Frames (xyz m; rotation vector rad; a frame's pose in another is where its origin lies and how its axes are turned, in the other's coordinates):
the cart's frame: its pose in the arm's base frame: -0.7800 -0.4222 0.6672 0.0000 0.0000 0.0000
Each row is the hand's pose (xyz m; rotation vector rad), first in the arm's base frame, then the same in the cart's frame.
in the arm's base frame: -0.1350 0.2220 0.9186 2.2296 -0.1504 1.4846
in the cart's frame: 0.6450 0.6442 0.2514 2.2296 -0.1504 1.4846
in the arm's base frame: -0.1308 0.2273 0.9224 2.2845 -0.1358 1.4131
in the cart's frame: 0.6492 0.6495 0.2552 2.2845 -0.1358 1.4131
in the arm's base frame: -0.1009 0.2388 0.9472 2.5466 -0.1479 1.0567
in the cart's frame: 0.6791 0.6610 0.2800 2.5466 -0.1479 1.0567
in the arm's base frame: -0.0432 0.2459 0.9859 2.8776 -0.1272 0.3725
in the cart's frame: 0.7368 0.6681 0.3187 2.8776 -0.1272 0.3725
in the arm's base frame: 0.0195 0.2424 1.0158 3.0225 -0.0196 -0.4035
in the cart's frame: 0.7995 0.6646 0.3486 3.0225 -0.0196 -0.4035
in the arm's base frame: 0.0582 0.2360 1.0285 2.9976 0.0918 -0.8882
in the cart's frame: 0.8382 0.6582 0.3613 2.9976 0.0918 -0.8882
